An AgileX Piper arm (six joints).
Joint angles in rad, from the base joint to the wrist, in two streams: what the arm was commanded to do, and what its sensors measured. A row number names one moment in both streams.
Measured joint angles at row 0:
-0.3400, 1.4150, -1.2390, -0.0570, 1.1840, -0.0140
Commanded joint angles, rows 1 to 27:
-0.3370, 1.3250, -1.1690, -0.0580, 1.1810, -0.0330
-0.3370, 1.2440, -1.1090, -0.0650, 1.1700, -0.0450
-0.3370, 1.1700, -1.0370, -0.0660, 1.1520, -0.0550
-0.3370, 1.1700, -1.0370, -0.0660, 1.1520, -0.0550
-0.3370, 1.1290, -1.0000, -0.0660, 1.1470, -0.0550
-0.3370, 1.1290, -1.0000, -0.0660, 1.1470, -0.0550
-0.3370, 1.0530, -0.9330, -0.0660, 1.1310, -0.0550
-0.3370, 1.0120, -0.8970, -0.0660, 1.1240, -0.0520
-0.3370, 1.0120, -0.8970, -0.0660, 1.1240, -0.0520
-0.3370, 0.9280, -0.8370, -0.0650, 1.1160, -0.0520
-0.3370, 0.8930, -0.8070, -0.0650, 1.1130, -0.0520
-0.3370, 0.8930, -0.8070, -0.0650, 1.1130, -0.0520
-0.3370, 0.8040, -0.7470, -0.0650, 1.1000, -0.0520
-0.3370, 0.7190, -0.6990, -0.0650, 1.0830, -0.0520
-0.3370, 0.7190, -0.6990, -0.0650, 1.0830, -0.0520
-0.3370, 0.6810, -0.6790, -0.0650, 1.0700, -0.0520
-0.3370, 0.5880, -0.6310, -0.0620, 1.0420, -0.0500
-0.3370, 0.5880, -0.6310, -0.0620, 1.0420, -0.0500
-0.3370, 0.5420, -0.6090, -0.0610, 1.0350, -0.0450
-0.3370, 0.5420, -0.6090, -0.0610, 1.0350, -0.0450
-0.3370, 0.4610, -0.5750, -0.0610, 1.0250, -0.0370
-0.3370, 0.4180, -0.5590, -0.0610, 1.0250, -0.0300
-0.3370, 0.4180, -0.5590, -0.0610, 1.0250, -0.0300
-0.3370, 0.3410, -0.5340, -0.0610, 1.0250, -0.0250
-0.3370, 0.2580, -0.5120, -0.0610, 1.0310, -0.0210
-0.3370, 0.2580, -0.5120, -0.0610, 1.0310, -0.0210
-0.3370, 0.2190, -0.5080, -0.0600, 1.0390, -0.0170
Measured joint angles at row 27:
-0.3370, 0.3170, -0.5290, -0.0570, 1.0370, -0.0270
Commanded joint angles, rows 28 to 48:
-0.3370, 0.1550, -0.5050, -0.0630, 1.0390, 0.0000
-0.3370, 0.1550, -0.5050, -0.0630, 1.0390, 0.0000
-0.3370, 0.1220, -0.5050, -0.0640, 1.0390, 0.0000
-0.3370, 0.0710, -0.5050, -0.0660, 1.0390, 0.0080
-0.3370, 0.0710, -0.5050, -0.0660, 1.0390, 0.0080
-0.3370, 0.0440, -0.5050, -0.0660, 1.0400, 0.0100
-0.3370, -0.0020, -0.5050, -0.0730, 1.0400, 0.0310
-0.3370, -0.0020, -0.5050, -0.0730, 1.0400, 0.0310
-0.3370, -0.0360, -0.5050, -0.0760, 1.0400, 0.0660
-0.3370, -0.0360, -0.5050, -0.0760, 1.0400, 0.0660
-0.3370, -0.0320, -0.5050, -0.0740, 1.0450, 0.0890
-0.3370, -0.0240, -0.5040, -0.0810, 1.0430, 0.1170
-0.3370, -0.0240, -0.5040, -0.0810, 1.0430, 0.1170
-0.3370, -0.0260, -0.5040, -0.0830, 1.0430, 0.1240
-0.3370, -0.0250, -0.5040, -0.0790, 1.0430, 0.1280
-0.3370, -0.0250, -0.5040, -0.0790, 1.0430, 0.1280
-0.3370, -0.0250, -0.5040, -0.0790, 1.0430, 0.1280
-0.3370, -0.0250, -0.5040, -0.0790, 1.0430, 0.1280
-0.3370, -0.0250, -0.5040, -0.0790, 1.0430, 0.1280
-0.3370, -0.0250, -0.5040, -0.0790, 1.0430, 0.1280
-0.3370, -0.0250, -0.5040, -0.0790, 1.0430, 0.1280
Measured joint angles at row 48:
-0.3370, -0.0040, -0.5050, -0.0740, 1.0430, 0.1230
